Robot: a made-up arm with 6 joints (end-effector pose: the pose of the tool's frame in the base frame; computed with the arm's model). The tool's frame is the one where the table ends. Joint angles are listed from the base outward.
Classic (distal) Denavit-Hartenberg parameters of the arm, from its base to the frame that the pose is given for. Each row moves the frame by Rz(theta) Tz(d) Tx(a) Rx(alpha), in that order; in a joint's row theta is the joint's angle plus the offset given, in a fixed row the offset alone. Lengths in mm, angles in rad.
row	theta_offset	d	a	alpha
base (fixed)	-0.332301	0	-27	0
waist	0.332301	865.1	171	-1.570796
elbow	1.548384	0	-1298.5	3.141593
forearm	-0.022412	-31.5	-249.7	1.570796
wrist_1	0	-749	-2.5	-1.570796
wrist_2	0	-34.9	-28.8	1.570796
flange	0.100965	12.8	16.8	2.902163
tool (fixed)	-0.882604	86.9	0	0
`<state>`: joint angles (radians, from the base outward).
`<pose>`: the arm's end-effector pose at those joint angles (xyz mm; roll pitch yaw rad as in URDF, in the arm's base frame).
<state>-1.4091 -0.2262 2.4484 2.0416 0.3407 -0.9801</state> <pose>-122.2 949.0 2335.4 0.7797 0.1167 2.6292</pose>
Working (the frame after each row of the table, in the pose's form):
after base (fixed): -25.5 8.8 0.0 0.0000 0.0000 -0.3323
after waist: 2.0 -160.0 865.1 -1.5708 0.0000 -1.4091
after elbow: -49.4 155.4 2123.7 1.5708 1.3222 -1.4091
after forearm: -36.4 271.4 1900.7 -3.1416 -1.1038 -1.4091
after wrist_1: -141.8 931.3 2238.9 2.6267 0.4170 3.0780
after wrist_2: -129.0 904.9 2273.4 -2.1837 0.2334 2.7745
after flange: -145.9 892.2 2274.0 0.6468 -0.4840 -2.9845

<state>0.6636 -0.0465 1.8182 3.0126 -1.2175 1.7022</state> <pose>-378.8 -254.6 2823.3 -1.9264 -1.0529 2.6211</pose>
Working (the frame after each row of the table, in the pose's form):
after base (fixed): -25.5 8.8 0.0 0.0000 0.0000 -0.3323
after waist: 109.2 114.1 865.1 -1.5708 0.0000 0.6636
after elbow: 38.8 59.1 2160.5 1.5708 1.5019 0.6636
after forearm: -168.9 -63.3 2088.2 -3.1416 -0.2939 0.6636
after wrist_1: -338.2 -195.3 2805.8 1.6097 0.2914 -2.3433
after wrist_2: -313.0 -217.9 2835.8 -2.5977 1.4987 -1.8117
after flange: -315.5 -197.0 2838.3 -1.7474 -0.1946 2.3434

